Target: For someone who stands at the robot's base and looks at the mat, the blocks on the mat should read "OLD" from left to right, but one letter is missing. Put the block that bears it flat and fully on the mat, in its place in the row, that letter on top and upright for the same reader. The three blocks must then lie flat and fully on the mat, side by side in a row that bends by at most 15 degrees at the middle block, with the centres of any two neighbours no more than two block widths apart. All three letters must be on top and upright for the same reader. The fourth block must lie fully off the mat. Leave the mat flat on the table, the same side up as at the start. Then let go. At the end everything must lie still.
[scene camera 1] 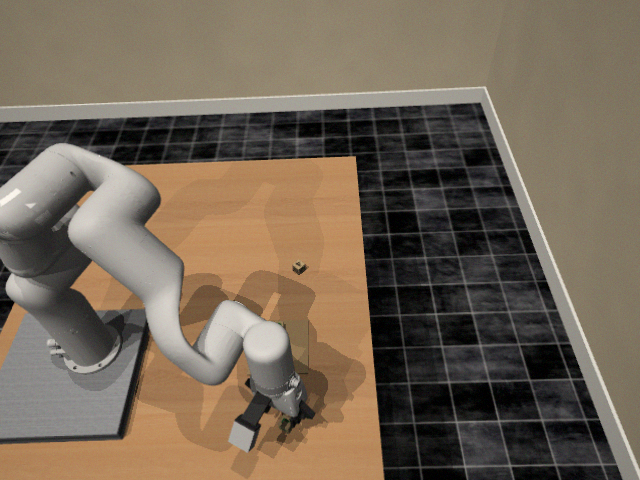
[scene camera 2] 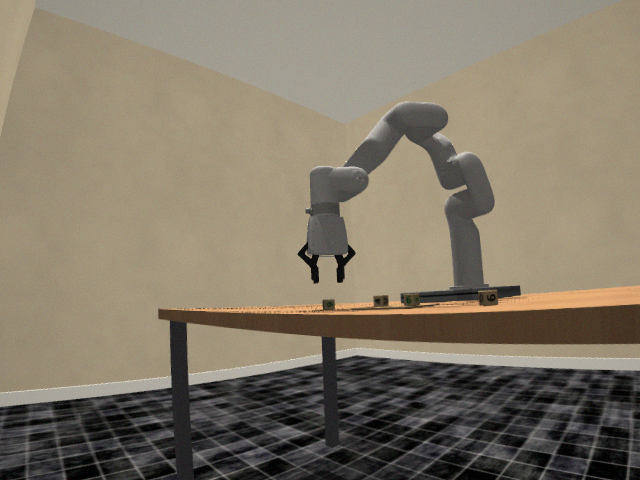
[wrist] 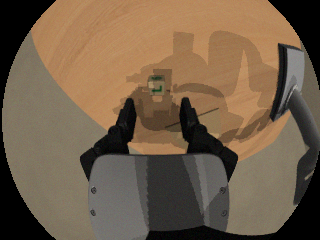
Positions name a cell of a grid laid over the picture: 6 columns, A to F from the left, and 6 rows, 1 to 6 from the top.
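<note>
The gripper (scene camera 1: C6) is in view, also in scene camera 2 (scene camera 2: D4) and in the wrist view (wrist: C3). A mat (wrist: D3) is in view as well.
</note>
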